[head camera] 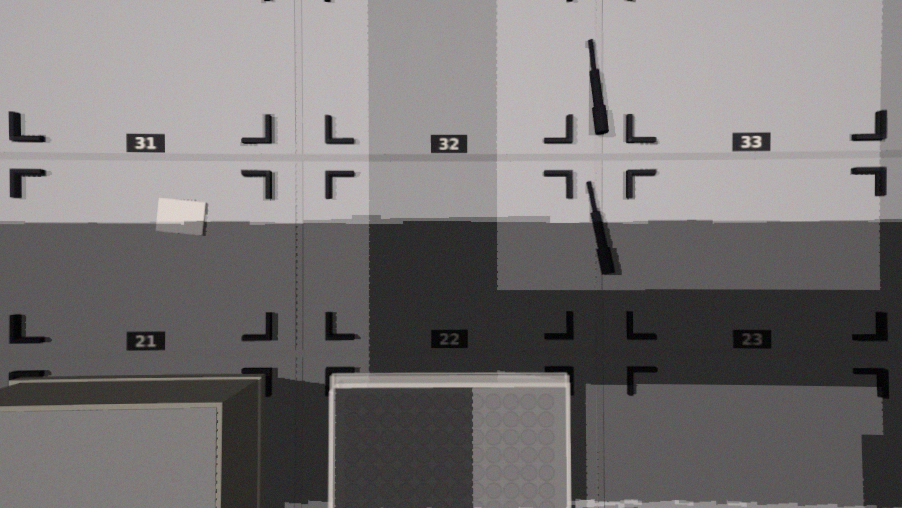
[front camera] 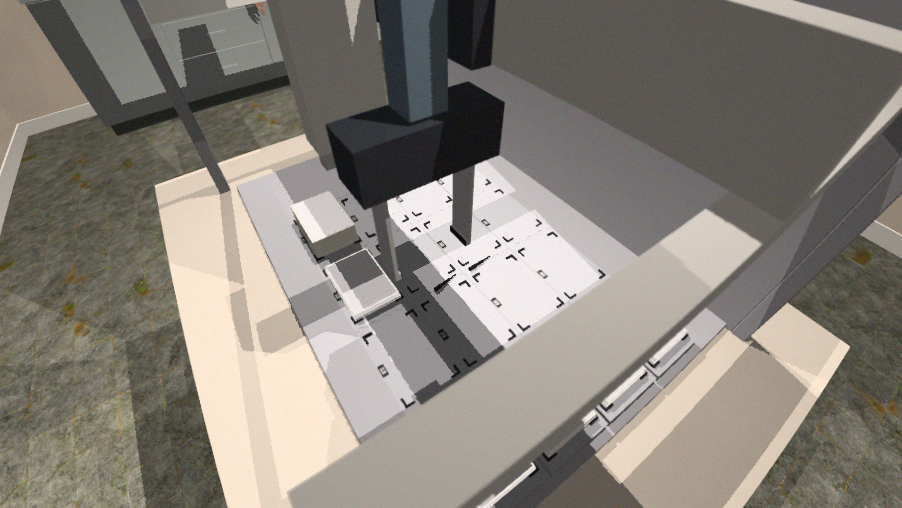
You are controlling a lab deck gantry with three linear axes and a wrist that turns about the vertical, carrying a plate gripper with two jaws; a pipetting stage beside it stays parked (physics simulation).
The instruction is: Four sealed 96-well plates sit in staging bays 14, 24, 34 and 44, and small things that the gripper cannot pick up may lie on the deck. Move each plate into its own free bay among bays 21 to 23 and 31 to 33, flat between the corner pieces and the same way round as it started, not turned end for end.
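Frame: origin at the robot's base, x right, y down, z ahead, level; centimetres.
Where they show: gripper, between the fingertips: [front camera: 427, 253]; robot's base, origin of its link: [front camera: 295, 221].
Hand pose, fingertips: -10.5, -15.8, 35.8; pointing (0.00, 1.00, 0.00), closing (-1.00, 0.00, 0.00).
Each offset is from my fingertips to the centre of the thing, as dx, dy, dz. "*": to the spot under its first point.
My gripper [front camera: 429, 257] hangs over the middle of the deck, its two jaws wide apart with no plate between them; it does not show in the head view. White sealed plates @[-25.9, +13.6, +19.8] [front camera: 670, 350] @[-15.2, +13.6, +19.8] [front camera: 624, 387] @[+6.2, +13.6, +19.8] [front camera: 516, 484] sit in the staging row behind the front rail, partly hidden. Between them a small bright patch @[* -7.7, +12.9, +25.9] [front camera: 590, 417] shows beside shadow; I cannot tell how much of a plate is there. In the head view, bays 21 @[* +0.1, +15.7, -29.4] [head camera: 145, 340], 22 [head camera: 448, 338], 23 [head camera: 751, 338], 31 [head camera: 145, 142], 32 [head camera: 448, 143] and 33 @[* -10.6, +15.7, +3.4] [head camera: 751, 141] show no plate; the upper row is cut off.
A tall pale box @[+6.2, +13.7, -29.4] [front camera: 323, 220] [head camera: 107, 454] and a low white well-patterned block @[+6.2, +15.0, -13.0] [front camera: 362, 283] [head camera: 451, 441] stand below bays 21 and 22 in the head view. Two dark pen-like things @[-13.6, +15.5, -5.1] [head camera: 597, 91] @[-6.0, +15.5, -4.9] [head camera: 602, 230] lie between columns 2 and 3. A small white square @[* -6.6, +15.7, -27.5] [head camera: 181, 216] lies in bay 21.
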